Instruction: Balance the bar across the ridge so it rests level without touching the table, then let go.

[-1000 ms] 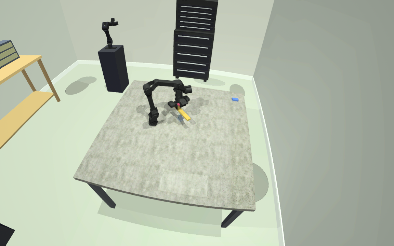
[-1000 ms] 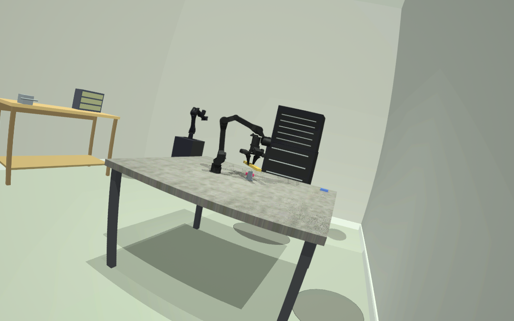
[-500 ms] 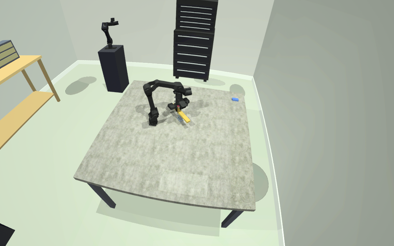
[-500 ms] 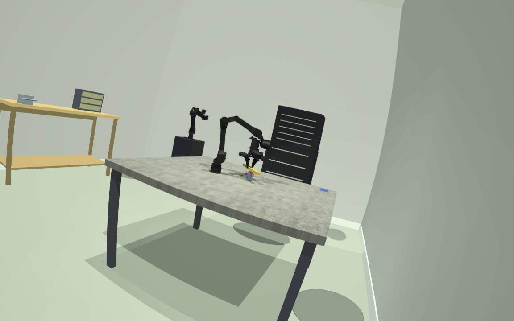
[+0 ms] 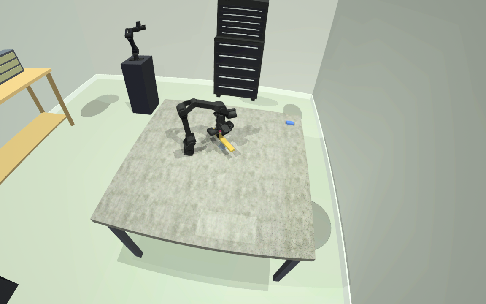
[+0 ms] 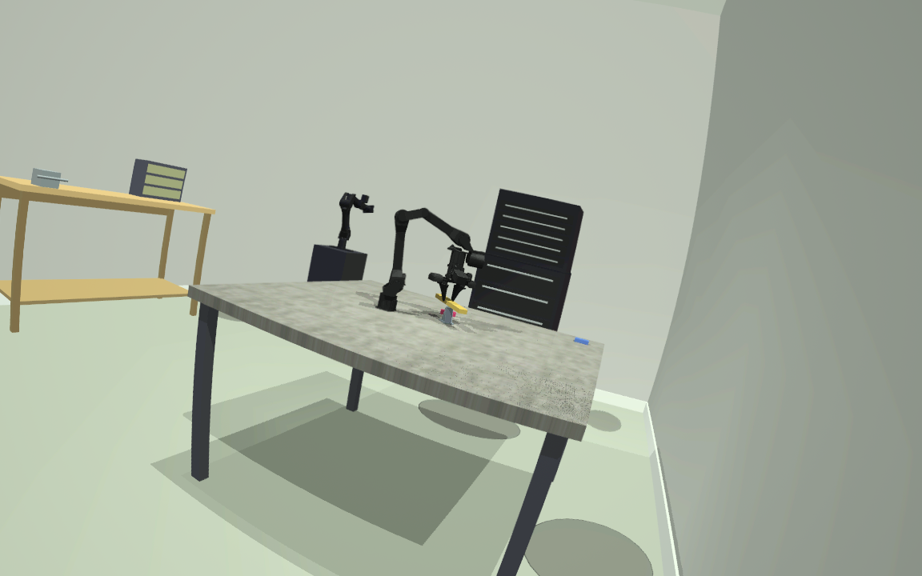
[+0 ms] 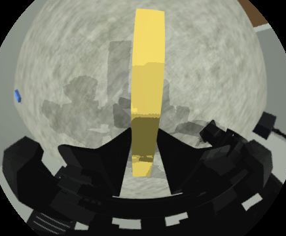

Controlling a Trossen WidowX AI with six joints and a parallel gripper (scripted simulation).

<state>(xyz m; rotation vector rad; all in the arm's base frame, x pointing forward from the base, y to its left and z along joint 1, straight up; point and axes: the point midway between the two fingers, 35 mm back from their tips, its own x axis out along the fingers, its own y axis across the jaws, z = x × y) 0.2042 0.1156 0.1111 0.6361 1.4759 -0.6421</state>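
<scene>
Right now my gripper tip is 2 cm to the left of the yellow bar and 2 cm short of it. The rest, counted from my gripper tip: small blue block (54 cm ahead, 38 cm to the left, 7 cm below); then small pink piece (16 cm to the left, 7 cm below, 4 cm behind).
</scene>
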